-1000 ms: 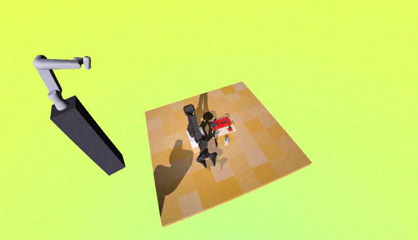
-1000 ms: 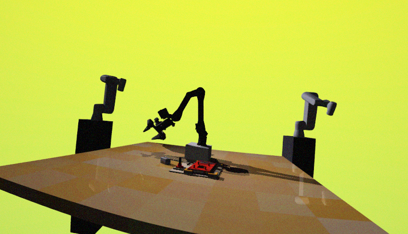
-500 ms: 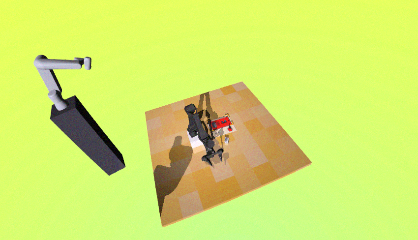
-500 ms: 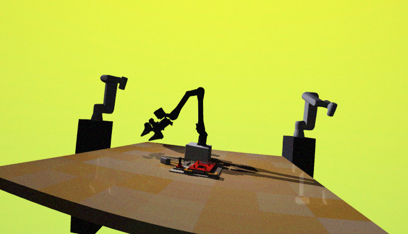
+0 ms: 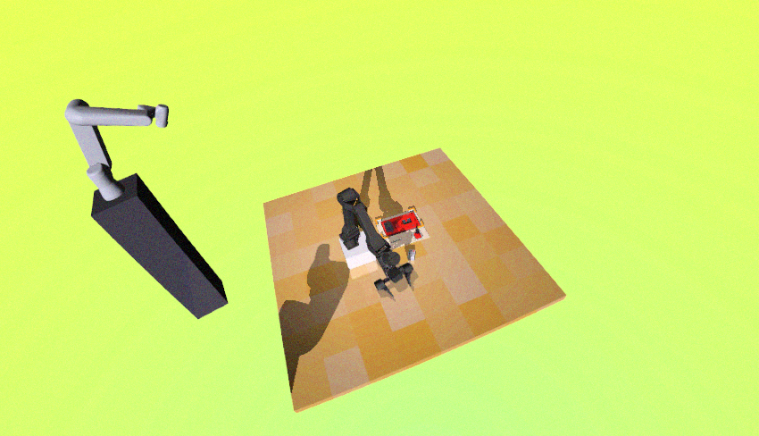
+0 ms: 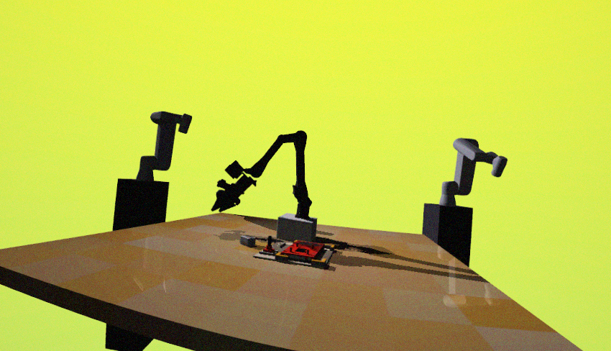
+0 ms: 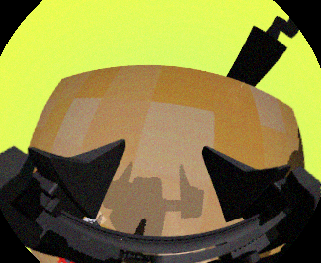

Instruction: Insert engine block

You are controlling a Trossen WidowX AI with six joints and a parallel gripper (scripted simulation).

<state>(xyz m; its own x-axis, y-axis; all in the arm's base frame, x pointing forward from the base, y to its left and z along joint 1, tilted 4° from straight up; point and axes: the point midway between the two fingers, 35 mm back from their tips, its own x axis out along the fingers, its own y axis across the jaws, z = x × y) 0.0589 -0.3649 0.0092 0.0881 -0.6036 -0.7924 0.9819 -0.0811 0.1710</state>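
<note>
Right now the engine block is 180 mm ahead of my gripper tip, 190 mm to the left of it and 80 mm below it. Round my gripper tip: pale base plate (250 mm ahead, 390 mm to the left, 80 mm below); black post (280 mm ahead, 280 mm to the left, 50 mm below).
</note>
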